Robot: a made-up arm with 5 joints. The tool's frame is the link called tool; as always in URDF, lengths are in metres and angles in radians.
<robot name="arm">
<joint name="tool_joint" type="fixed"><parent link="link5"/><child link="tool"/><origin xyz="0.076 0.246 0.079" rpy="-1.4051 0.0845 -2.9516"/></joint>
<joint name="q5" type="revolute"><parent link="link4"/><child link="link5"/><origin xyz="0.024 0 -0.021" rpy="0 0 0"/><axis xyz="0 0 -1"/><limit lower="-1.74" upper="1.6" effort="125" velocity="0.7"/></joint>
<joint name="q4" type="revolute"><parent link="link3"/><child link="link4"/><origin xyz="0.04 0.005 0.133" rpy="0 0 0"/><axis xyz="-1 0 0"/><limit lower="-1.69" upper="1.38" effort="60" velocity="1.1"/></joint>
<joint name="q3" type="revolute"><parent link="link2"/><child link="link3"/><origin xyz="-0.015 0.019 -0.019" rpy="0 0 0"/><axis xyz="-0.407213 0.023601 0.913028"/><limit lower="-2.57" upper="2.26" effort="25" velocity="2.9"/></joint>
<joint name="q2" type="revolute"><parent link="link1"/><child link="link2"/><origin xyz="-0.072 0.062 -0.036" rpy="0 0 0"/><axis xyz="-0.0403 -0.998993 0.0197"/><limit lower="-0.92" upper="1.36" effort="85" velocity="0.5"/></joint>
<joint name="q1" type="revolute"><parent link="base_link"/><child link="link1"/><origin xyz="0.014 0.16 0.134" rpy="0 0 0"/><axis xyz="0.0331 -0.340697 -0.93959"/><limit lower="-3.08" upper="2.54" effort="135" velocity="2.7"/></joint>
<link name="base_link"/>
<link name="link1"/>
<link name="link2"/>
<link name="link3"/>
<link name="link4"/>
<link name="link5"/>
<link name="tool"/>
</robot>
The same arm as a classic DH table. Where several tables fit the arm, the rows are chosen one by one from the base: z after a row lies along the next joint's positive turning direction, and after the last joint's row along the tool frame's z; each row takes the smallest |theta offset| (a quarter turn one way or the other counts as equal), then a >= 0, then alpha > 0; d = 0 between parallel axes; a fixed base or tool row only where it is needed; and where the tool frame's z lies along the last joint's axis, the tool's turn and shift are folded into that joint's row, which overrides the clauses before.
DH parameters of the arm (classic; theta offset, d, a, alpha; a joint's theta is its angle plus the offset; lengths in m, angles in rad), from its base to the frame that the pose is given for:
base (fixed): 0.0968 -0.2994 0.0294 2.7922
q1: 0.1448 -0.4284 -0.0761 -1.2445
q2: 0.3707 -0.0889 -0.022 -1.56
q3: -1.5315 0.1351 -0.0016 1.1514
q4: -0.0258 -0.1233 0 1.5708
q5: 1.3949 -0.0961 -0.1179 1.7359
tool (fixed): 0.0857 -0.2321 0 0
Joint limits (rad, base to tool): -3.08..2.54 -0.92..1.36 -2.57..2.26 -1.69..1.38 -1.74..1.6

